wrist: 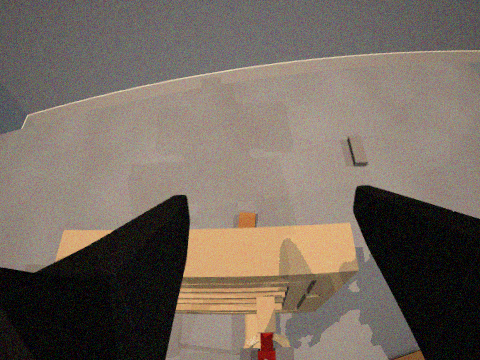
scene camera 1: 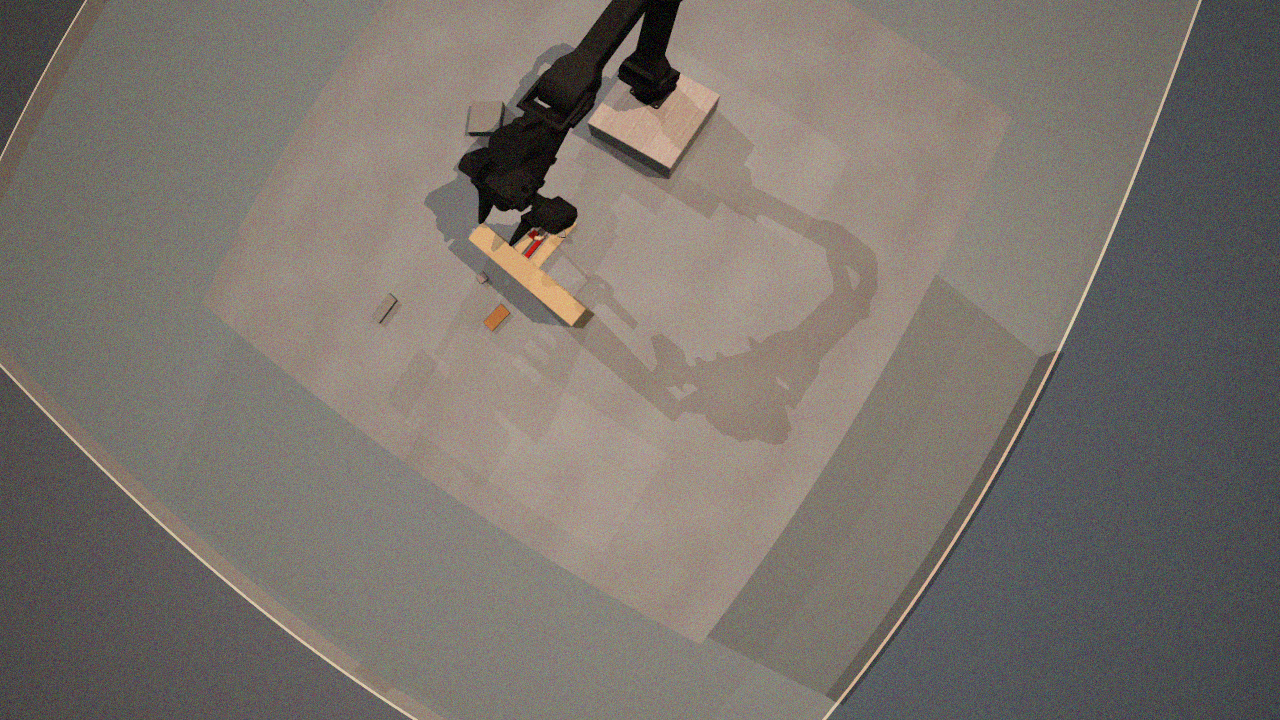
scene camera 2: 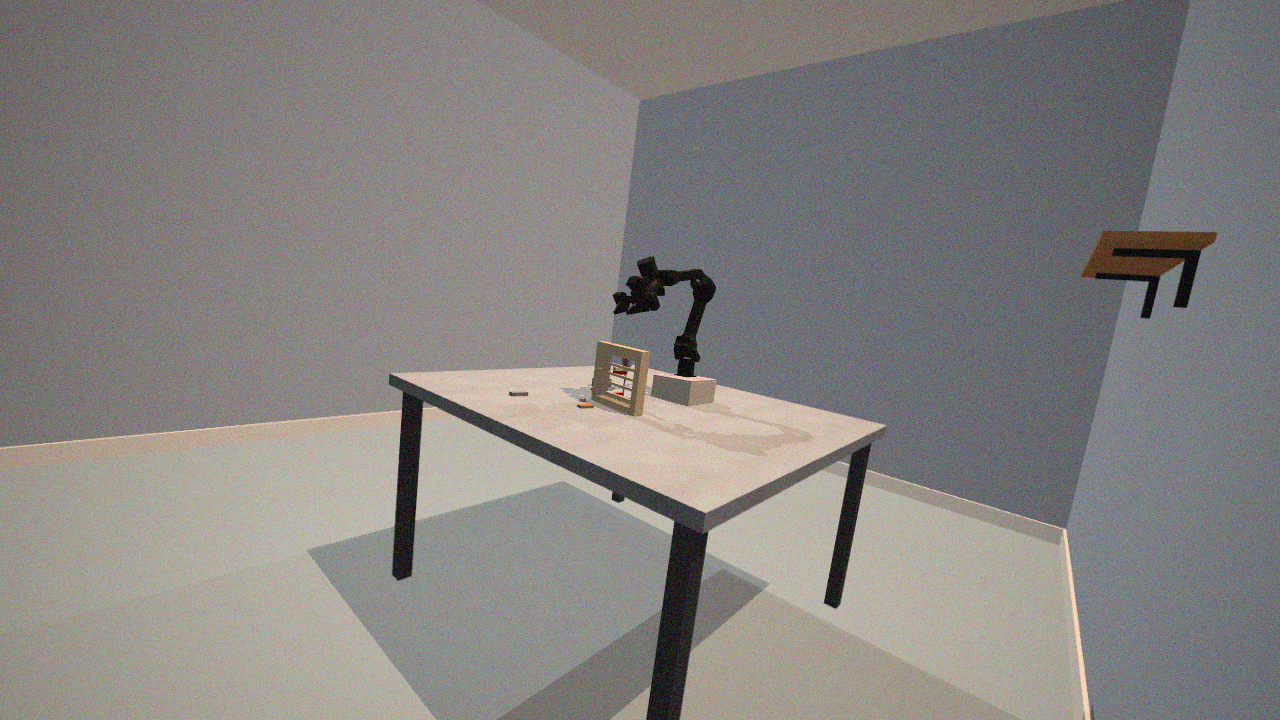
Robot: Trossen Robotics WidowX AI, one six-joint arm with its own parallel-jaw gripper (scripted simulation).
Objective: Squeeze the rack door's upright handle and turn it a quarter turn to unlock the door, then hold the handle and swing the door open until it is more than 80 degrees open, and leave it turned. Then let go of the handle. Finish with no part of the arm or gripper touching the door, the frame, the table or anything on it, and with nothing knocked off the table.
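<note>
There is a wooden rack frame [scene camera 1: 575, 313] here, and I can see that same frame in the wrist view [wrist: 324, 254] and in scene camera 2 [scene camera 2: 635, 408]. My gripper [scene camera 1: 495, 234] is open and holds nothing. The gripper is visible to me in the wrist view [wrist: 273, 203] too, and in scene camera 2 [scene camera 2: 620, 313].
</note>
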